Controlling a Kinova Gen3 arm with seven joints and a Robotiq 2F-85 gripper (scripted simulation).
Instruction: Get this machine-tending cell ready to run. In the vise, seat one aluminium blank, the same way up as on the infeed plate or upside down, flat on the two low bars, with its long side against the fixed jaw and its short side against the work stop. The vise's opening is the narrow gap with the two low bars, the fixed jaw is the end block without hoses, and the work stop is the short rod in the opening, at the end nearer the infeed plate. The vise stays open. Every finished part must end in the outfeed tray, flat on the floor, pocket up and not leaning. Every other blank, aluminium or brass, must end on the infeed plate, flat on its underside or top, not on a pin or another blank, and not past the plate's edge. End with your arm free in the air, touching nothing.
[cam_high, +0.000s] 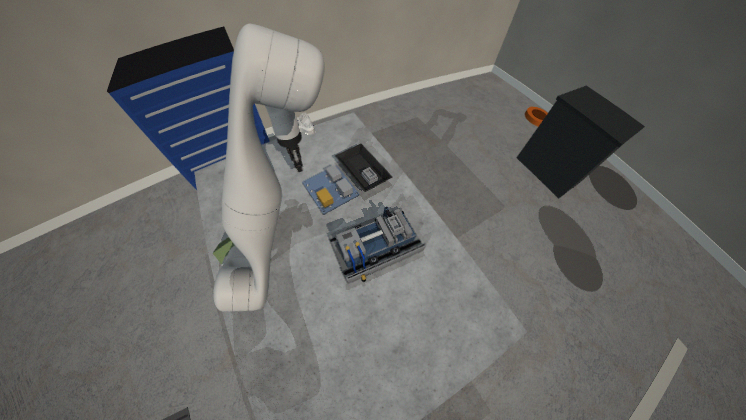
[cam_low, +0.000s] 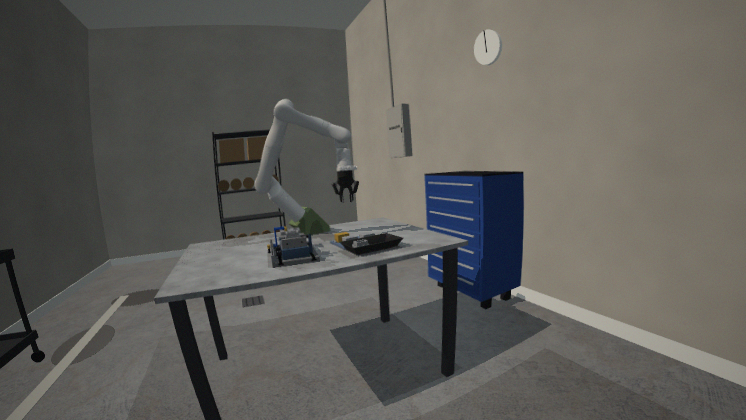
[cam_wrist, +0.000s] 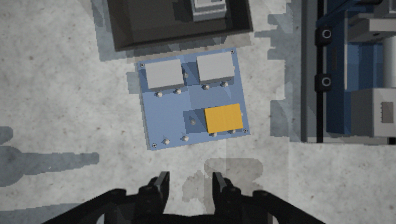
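The brass blank is 40 mm ahead of my hand, 70 mm to the right of it and 180 mm below it. The rest, counted from my hand: white rod: 70 mm ahead, 330 mm to the right, 120 mm below; then vise: 90 mm ahead, 330 mm to the right, 160 mm below.
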